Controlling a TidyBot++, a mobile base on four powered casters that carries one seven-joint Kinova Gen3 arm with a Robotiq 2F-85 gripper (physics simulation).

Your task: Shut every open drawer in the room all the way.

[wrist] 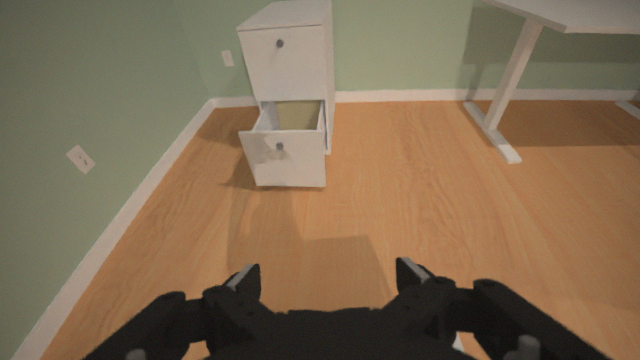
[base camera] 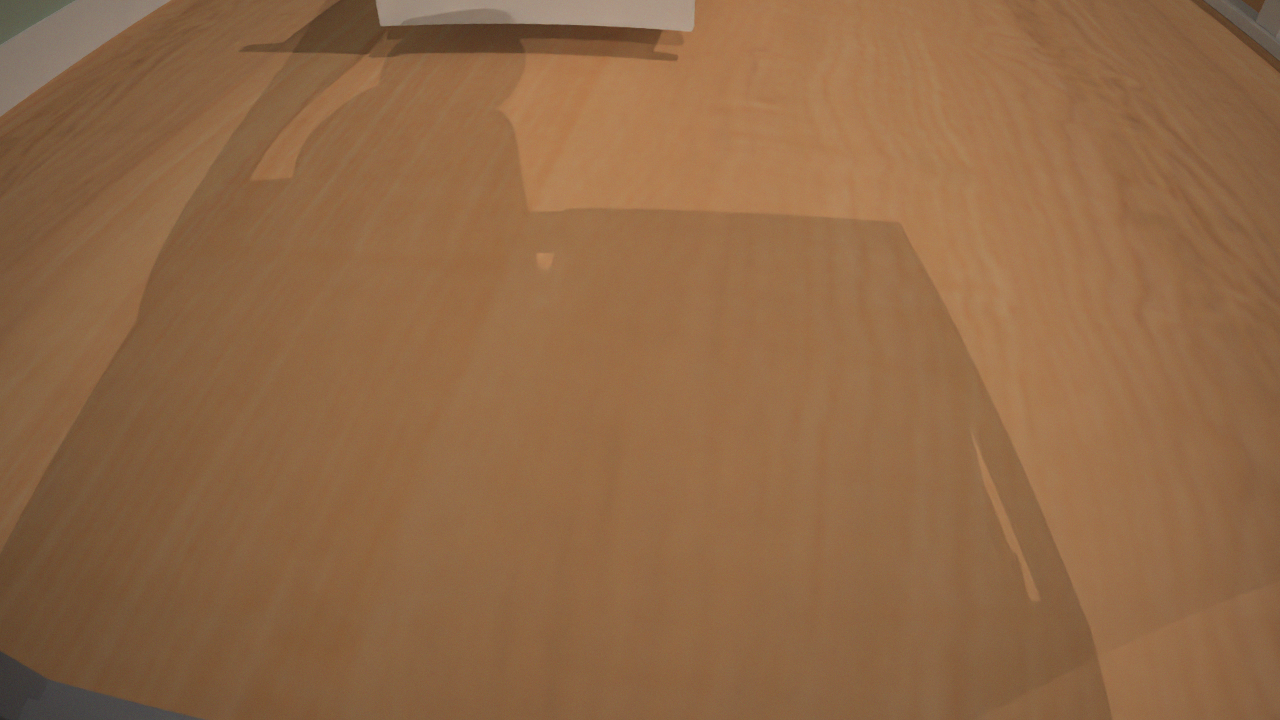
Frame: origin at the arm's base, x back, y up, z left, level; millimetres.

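Where they show: gripper, fingertip midpoint: (wrist: 327,276).
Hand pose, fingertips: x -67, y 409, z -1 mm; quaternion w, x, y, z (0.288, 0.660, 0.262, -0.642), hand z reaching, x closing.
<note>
After its pixels a point has its place.
A white cabinet (wrist: 285,65) @[y 162, x -1189, z 120 mm] with two drawers stands against the green wall, left of the middle in the wrist view. Its lower drawer (wrist: 292,162) @[y -191, x -895, z 132 mm] (base camera: 537,12) @[y -343, x -898, z 151 mm] is pulled out, with a round grey knob (wrist: 279,146) @[y -71, x -870, z 171 mm] on its front. In the base camera view the bottom of that drawer front shows at the top edge. The upper drawer (wrist: 287,67) @[y 152, x -1187, z 112 mm] sits flush in the cabinet and has its own knob (wrist: 280,43) @[y 268, x -1159, z 123 mm]. My gripper (wrist: 327,276) @[y 409, x -67, z -1 mm] is open, with nothing between its fingers. It is some way in front of the lower drawer and apart from it.
A white desk (wrist: 590,14) @[y 323, x -1119, z -1254 mm] stands at the right, with a leg (wrist: 514,75) @[y -8, x -1265, z -1137 mm] and a foot (wrist: 492,134) on the wooden floor. A green wall with a white baseboard (wrist: 120,220) @[y -336, x -748, z 1037 mm] runs along the left. My robot's shadow falls on the floor towards the cabinet.
</note>
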